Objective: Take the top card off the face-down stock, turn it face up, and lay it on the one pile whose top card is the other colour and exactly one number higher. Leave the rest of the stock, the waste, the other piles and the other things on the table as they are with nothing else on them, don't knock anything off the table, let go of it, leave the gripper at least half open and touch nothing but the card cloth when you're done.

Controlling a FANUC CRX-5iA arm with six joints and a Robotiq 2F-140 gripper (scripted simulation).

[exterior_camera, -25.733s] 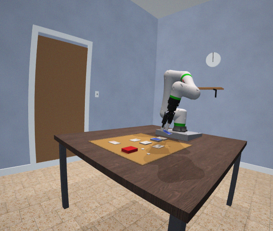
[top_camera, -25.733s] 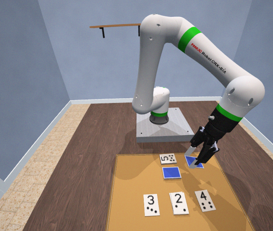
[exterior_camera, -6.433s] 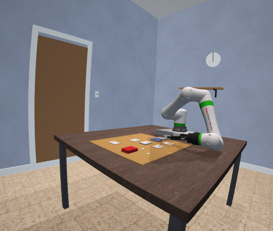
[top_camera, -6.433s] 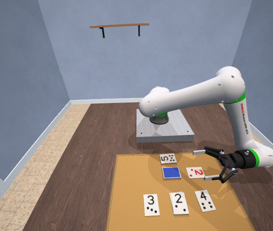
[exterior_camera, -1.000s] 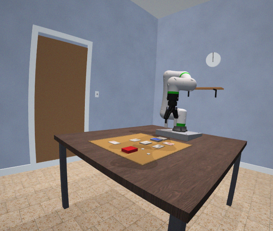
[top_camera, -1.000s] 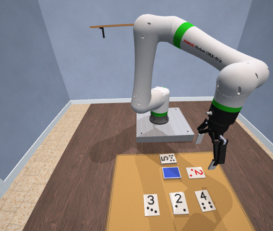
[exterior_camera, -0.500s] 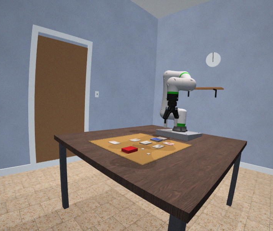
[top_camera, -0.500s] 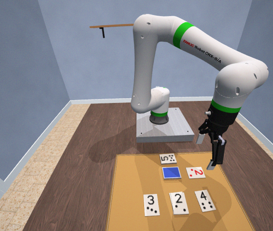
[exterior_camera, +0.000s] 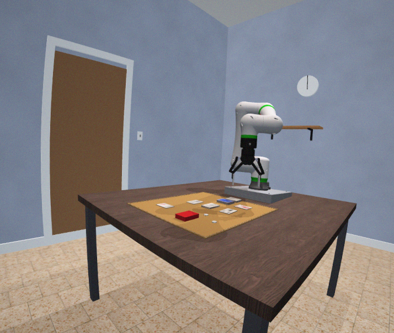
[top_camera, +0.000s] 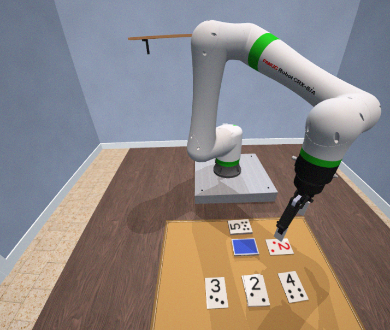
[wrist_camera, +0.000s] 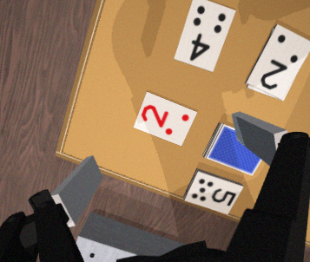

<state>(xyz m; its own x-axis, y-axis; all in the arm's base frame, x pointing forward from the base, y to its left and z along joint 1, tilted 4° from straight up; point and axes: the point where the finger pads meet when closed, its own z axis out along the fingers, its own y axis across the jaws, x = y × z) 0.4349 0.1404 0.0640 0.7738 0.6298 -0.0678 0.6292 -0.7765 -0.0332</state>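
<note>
My gripper is now 14 cm above the card. The rest, counted from my hand: tan card cloth: 18 cm ahead, 15 cm to the right, 15 cm below; red box: 39 cm ahead, 13 cm below, 7 cm to the right.
</note>
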